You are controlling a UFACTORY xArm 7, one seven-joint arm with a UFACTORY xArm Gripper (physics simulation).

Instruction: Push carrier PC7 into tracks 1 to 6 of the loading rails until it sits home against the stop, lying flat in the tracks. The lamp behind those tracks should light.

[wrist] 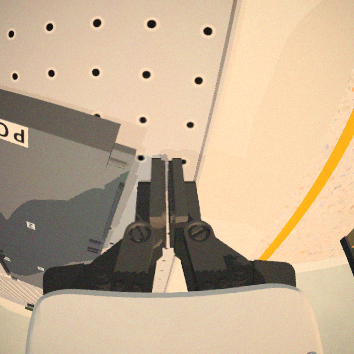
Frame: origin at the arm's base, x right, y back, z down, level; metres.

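Where they show: gripper, between the fingertips: (pixel 165 176).
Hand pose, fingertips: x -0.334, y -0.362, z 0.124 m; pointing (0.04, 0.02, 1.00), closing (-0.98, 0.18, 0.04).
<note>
After its pixels a point has its place.
Carrier PC7 (pixel 55 170) @[x -0.267, y -0.369, z 0.121 m] is a wide grey plate at the left, cut off by the view's edge. Part of its white label (pixel 14 134) @[x -0.257, y -0.332, z 0.102 m] shows beside a darker raised bar (pixel 60 114) @[x -0.275, y -0.329, z 0.119 m] along the far edge. A dark shadow covers its near part, with small white tags. My gripper (pixel 165 176) @[x -0.334, y -0.362, z 0.124 m] is shut and empty, its fingertips just right of the carrier's right edge, over the perforated board. I cannot tell whether the fingers touch anything. The tracks, the stop and the lamp cannot be made out.
The pale board (pixel 172 52) @[x -0.324, y -0.295, z 0.132 m] with rows of black holes ends at a straight edge on the right. Beyond it a yellow line (pixel 312 189) curves over a speckled floor. A ribbed strip (pixel 19 291) @[x -0.085, y -0.753, z 0.128 m] shows at the lower left, and a dark object (pixel 349 248) at the right edge.
</note>
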